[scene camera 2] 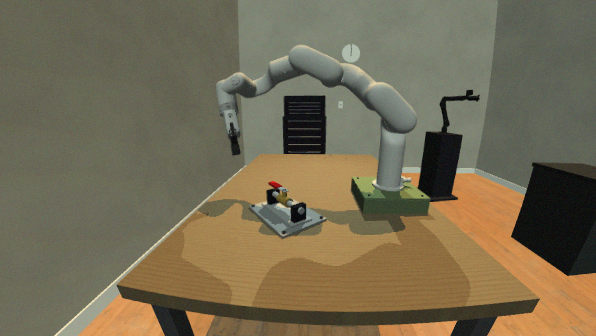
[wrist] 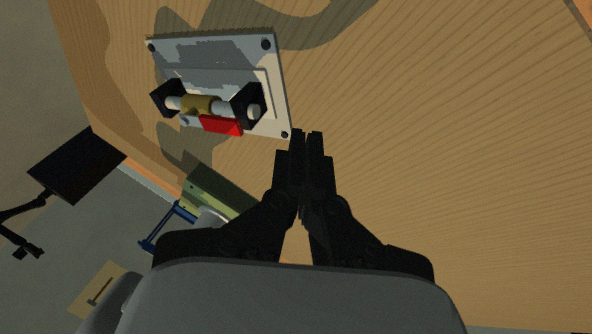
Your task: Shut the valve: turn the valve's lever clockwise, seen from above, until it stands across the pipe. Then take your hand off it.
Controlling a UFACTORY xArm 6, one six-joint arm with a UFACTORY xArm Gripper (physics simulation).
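Note:
The valve has a brass body (scene camera 2: pixel 284 199) (wrist: pixel 198 104) on a pipe between two black blocks, fixed to a grey base plate (scene camera 2: pixel 283 231) (wrist: pixel 280 85) on the table. Its red lever (scene camera 2: pixel 275 185) (wrist: pixel 220 125) lies along the pipe, not across it, and reaches toward one black block. My gripper (scene camera 2: pixel 236 153) (wrist: pixel 302 148) is shut with nothing between its fingers. It hangs well above the table, behind and to the left of the valve in the scene view, apart from the lever. In the wrist view the fingertips appear just off the plate's corner.
The wooden table (scene camera 2: pixel 320 295) (wrist: pixel 425 150) carries the arm's green base block (scene camera 2: pixel 395 204) (wrist: pixel 220 192), right of the valve in the scene view. A wall stands along the table's left side. A black pedestal with a small arm (scene camera 2: pixel 440 165) (wrist: pixel 76 165) stands beyond the table.

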